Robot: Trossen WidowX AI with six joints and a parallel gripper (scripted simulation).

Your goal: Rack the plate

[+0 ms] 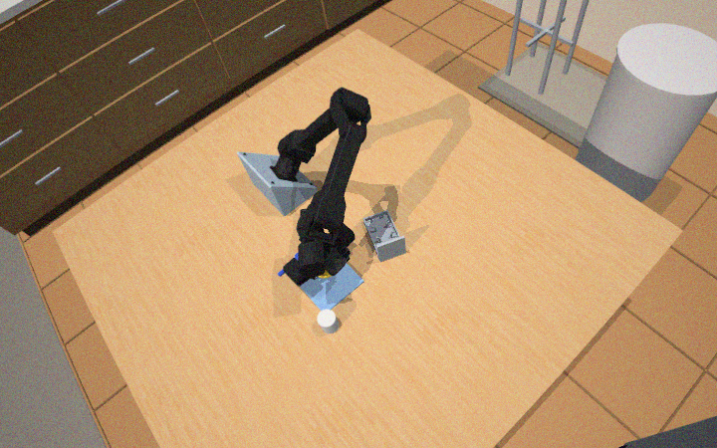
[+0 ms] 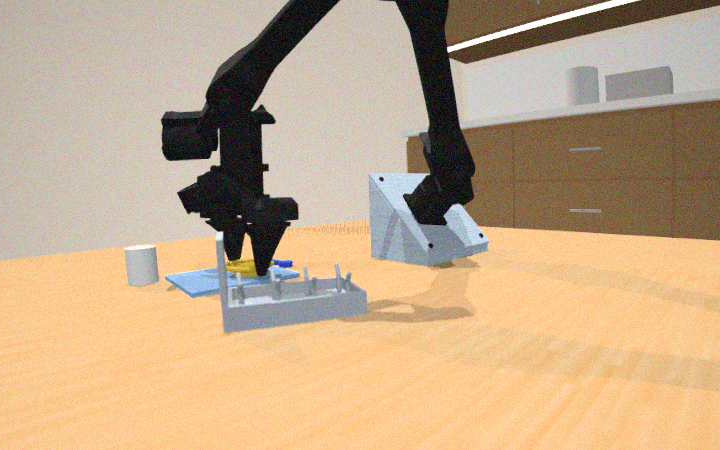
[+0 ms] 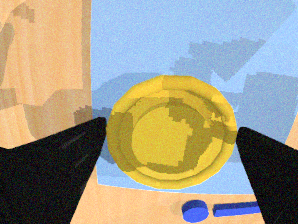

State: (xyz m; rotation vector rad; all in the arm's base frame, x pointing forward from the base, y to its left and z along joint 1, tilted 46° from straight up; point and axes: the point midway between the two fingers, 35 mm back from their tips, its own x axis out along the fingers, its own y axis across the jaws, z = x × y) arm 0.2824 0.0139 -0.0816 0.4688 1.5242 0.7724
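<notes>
Right now my gripper tip is 2 cm short of the light blue mat, 1 cm to the left of it and 1 cm above it. The rest, counted from my gripper tip: yellow plate: 1 cm above; blue spoon: 7 cm behind, 6 cm to the right, 1 cm below; white cup: 13 cm ahead, 7 cm to the right, 2 cm above.
</notes>
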